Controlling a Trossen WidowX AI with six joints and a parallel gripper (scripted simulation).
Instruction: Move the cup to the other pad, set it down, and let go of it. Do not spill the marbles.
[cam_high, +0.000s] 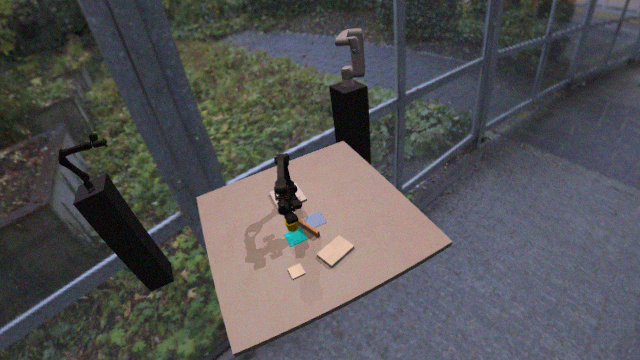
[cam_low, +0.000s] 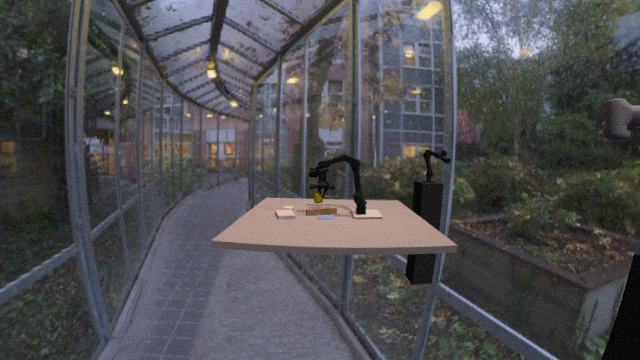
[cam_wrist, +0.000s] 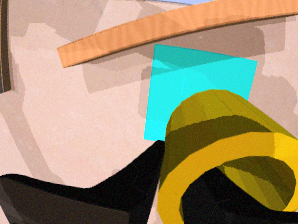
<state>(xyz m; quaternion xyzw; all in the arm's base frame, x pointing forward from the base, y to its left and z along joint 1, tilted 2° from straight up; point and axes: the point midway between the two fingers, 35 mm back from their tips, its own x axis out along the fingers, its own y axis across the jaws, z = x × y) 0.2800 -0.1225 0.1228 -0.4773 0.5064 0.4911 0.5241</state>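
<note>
The cyan pad is 30 mm ahead of my gripper tip and 120 mm below it. Also, from my gripper tip: yellow cup: 20 mm ahead; wooden bar: 10 mm ahead, 80 mm to the left, 100 mm below; grey-blue pad: 20 mm behind, 160 mm to the left, 120 mm below.
</note>
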